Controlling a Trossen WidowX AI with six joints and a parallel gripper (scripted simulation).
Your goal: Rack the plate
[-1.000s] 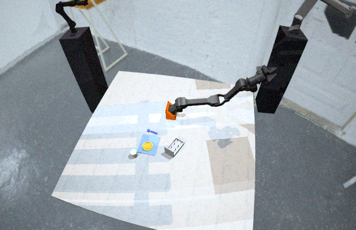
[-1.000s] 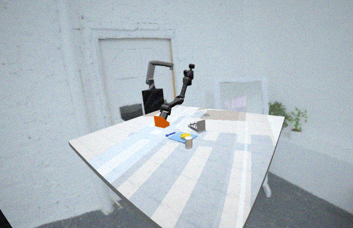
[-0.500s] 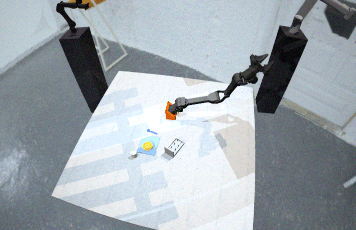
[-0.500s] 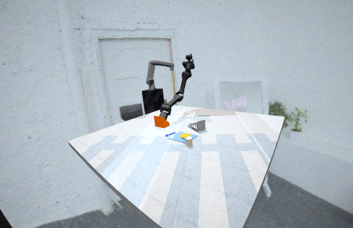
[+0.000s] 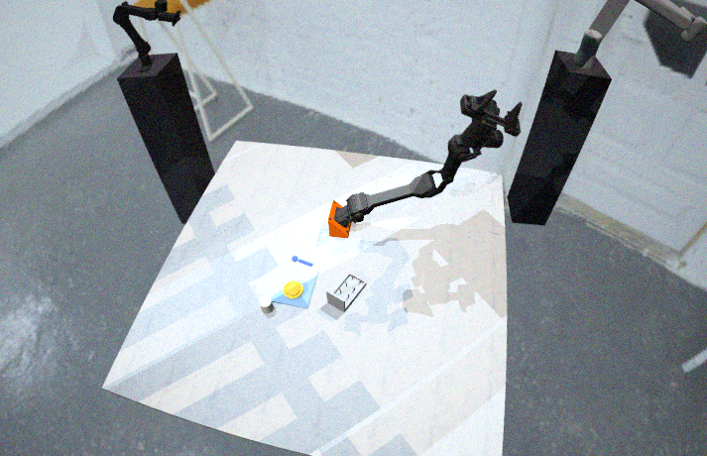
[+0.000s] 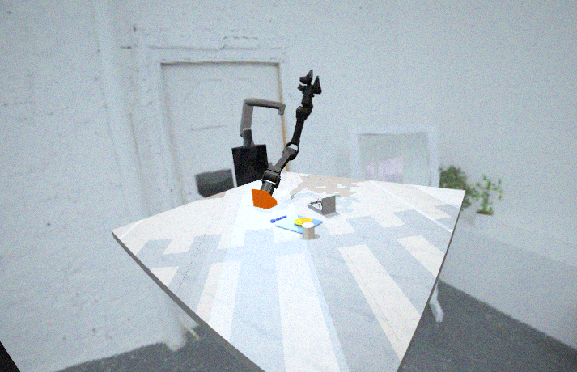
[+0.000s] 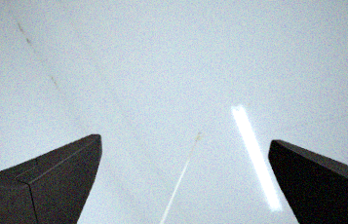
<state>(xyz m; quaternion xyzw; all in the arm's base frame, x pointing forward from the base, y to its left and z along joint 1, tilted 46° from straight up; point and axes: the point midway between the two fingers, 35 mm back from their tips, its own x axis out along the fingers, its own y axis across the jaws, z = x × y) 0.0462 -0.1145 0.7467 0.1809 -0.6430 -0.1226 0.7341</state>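
Now: gripper tip 67 cm above the yellow plate, 60 cm to the left of it and 23 cm short of it. The rest, counted from my gripper tip: grey dish rack: 66 cm below, 41 cm to the right, 22 cm ahead; then blue utensil: 68 cm below, 60 cm to the right, 10 cm ahead; then white cup: 68 cm to the right, 66 cm below, 31 cm ahead.
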